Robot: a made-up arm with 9 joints. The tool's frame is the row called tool.
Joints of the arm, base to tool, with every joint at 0 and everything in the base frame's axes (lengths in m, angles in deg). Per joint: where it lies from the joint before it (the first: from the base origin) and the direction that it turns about. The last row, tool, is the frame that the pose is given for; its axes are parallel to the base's.
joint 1: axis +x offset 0 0 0.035
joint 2: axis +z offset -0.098 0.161 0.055
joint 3: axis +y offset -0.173 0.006 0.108
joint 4: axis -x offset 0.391 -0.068 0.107
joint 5: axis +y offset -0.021 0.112 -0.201
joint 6: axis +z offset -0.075 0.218 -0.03
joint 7: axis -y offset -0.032 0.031 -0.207
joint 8: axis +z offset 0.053 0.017 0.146
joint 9: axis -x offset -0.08 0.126 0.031
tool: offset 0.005 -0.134 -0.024
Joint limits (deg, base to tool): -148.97..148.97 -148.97..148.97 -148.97..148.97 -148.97..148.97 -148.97..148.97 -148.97..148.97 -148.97..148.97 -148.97..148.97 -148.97..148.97
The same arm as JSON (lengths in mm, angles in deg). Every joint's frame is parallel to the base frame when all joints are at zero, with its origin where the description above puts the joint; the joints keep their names.
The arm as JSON. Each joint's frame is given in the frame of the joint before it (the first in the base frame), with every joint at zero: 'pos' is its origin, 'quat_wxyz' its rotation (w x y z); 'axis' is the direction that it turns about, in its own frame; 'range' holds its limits. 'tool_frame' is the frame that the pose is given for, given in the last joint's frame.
{"length_unit": "mm", "angle_unit": "deg", "joints": [{"joint": "joint 1", "pos": [0.0, 0.0, 35.0], "quat_wxyz": [1.0, 0.0, 0.0, 0.0], "axis": [1.0, 0.0, 0.0], "range": [-148.97, 148.97]}, {"joint": "joint 2", "pos": [-98.0, 161.0, 55.0], "quat_wxyz": [1.0, 0.0, 0.0, 0.0], "axis": [0.0, 0.0, 1.0], "range": [-148.97, 148.97]}, {"joint": "joint 3", "pos": [-173.0, 6.0, 108.0], "quat_wxyz": [1.0, 0.0, 0.0, 0.0], "axis": [0.0, 1.0, 0.0], "range": [-148.97, 148.97]}, {"joint": "joint 4", "pos": [391.0, -68.0, 107.0], "quat_wxyz": [1.0, 0.0, 0.0, 0.0], "axis": [-1.0, 0.0, 0.0], "range": [-148.97, 148.97]}, {"joint": "joint 5", "pos": [-21.0, 112.0, -201.0], "quat_wxyz": [1.0, 0.0, 0.0, 0.0], "axis": [0.0, 1.0, 0.0], "range": [-148.97, 148.97]}, {"joint": "joint 6", "pos": [-75.0, 218.0, -30.0], "quat_wxyz": [1.0, 0.0, 0.0, 0.0], "axis": [0.0, 0.0, 1.0], "range": [-148.97, 148.97]}, {"joint": "joint 7", "pos": [-32.0, 31.0, -207.0], "quat_wxyz": [1.0, 0.0, 0.0, 0.0], "axis": [0.0, -1.0, 0.0], "range": [-148.97, 148.97]}, {"joint": "joint 8", "pos": [53.0, 17.0, 146.0], "quat_wxyz": [1.0, 0.0, 0.0, 0.0], "axis": [0.0, 0.0, 1.0], "range": [-148.97, 148.97]}, {"joint": "joint 9", "pos": [-80.0, 126.0, 31.0], "quat_wxyz": [1.0, 0.0, 0.0, 0.0], "axis": [-1.0, 0.0, 0.0], "range": [-148.97, 148.97]}], "tool_frame": {"pos": [5.0, -134.0, -24.0], "quat_wxyz": [1.0, 0.0, 0.0, 0.0]}}
